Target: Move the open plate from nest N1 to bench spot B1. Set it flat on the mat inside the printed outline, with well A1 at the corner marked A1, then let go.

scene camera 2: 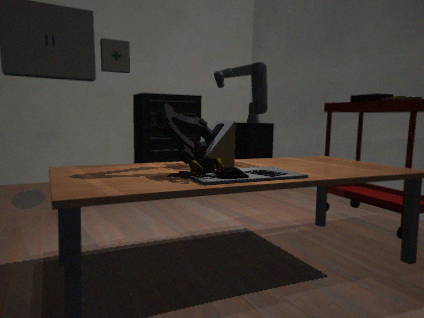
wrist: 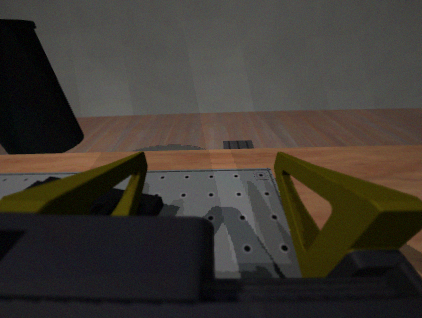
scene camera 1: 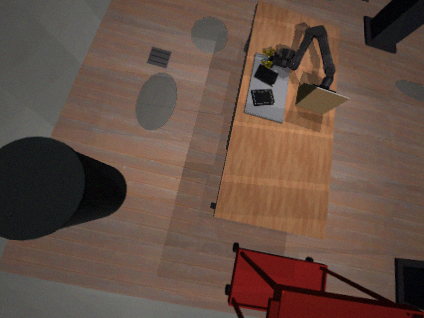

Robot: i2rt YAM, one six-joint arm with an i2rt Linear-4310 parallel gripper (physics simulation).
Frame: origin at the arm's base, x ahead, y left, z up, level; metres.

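Seen in the pictures: gripper, between the fingertips: [scene camera 2: 213, 169] [wrist: 210, 159] [scene camera 1: 262, 56]; arm's base, origin of its link: [scene camera 2: 211, 138] [scene camera 1: 323, 89].
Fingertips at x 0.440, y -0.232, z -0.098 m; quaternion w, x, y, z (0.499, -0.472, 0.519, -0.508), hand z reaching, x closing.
Note:
Pixels of each thing's top centre, then the offset from my fingertips to it. Level surfaces: height alone.
- raised black block, centre of its top: [scene camera 2: 230, 169] [scene camera 1: 267, 73] 0.061 m back, 0.124 m left, 0.018 m down
- grey perforated board, centre of its top: [scene camera 2: 242, 173] [scene camera 1: 269, 86] 0.091 m back, 0.208 m left, 0.044 m down
- flat black mat, height of its surface: 0.043 m down
- wooden table, height of its surface: 0.057 m down
A raised black block [scene camera 1: 266, 75] [scene camera 2: 234, 173] [wrist: 152, 204], seemingly the nest with the plate, sits on the grey perforated board [scene camera 1: 267, 113] [wrist: 225, 187]; plate and nest cannot be told apart. A flat black mat [scene camera 1: 263, 97] [scene camera 2: 266, 172] with a pale printed outline lies beside it on the board; its A1 mark is too small to read. My gripper [scene camera 1: 268, 58] [scene camera 2: 208, 166] [wrist: 210, 159] is open, its yellow fingers low over the board's end, beside the block. In the wrist view the block is partly hidden behind the left finger, and no object stands between the fingertips.
The board lies near the edge of the wooden table [scene camera 1: 280, 165] [scene camera 2: 125, 186]. A tilted tan panel [scene camera 1: 322, 101] [scene camera 2: 228, 145] stands near the arm's base. A red cart [scene camera 1: 280, 275] [scene camera 2: 370, 106] is past the table's far end. A black cylinder [scene camera 1: 40, 187] [wrist: 35, 95] stands off the table.

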